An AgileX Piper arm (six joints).
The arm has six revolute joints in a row. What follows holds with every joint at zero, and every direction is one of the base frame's. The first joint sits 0.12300 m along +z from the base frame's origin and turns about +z. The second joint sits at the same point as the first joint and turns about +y. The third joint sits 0.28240 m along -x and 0.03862 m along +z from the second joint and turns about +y. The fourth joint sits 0.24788 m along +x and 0.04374 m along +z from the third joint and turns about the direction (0.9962, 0, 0.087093). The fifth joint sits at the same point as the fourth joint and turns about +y. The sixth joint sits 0.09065 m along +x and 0.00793 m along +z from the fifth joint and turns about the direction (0.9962, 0, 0.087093). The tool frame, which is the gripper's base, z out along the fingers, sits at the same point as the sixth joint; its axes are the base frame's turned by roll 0.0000, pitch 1.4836 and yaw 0.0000 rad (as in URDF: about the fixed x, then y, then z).
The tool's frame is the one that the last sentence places.
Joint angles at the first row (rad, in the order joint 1, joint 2, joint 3, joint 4, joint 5, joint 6):
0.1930, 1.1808, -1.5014, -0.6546, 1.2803, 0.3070
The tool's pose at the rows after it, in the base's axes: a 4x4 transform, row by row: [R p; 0 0 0 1], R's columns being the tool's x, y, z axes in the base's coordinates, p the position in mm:
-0.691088 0.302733 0.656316 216.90; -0.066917 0.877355 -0.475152 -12.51; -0.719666 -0.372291 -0.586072 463.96; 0 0 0 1
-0.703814 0.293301 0.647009 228.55; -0.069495 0.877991 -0.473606 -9.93; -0.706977 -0.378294 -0.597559 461.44; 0 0 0 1
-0.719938 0.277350 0.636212 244.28; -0.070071 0.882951 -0.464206 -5.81; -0.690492 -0.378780 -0.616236 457.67; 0 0 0 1
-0.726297 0.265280 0.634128 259.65; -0.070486 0.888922 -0.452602 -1.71; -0.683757 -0.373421 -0.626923 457.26; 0 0 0 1
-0.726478 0.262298 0.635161 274.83; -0.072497 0.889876 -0.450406 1.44; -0.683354 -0.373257 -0.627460 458.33; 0 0 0 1
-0.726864 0.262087 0.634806 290.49; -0.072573 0.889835 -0.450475 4.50; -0.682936 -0.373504 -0.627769 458.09; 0 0 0 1
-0.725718 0.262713 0.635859 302.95; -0.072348 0.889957 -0.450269 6.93; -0.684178 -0.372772 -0.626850 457.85; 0 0 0 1
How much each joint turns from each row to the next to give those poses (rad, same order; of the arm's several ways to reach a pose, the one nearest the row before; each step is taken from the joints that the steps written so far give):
0.0001, 0.0310, -0.0161, -0.0118, 0.0000, -0.0023
-0.0001, 0.0388, -0.0223, 0.0044, 0.0000, -0.0023
0.0000, 0.0528, -0.0332, 0.0149, 0.0000, -0.0042
0.0000, 0.0542, -0.0495, 0.0153, 0.0000, -0.0064
0.0000, 0.0546, -0.0561, 0.0025, 0.0000, -0.0035
0.0000, 0.0558, -0.0553, 0.0000, 0.0000, -0.0001
0.0000, 0.0450, -0.0467, 0.0001, 0.0000, 0.0000

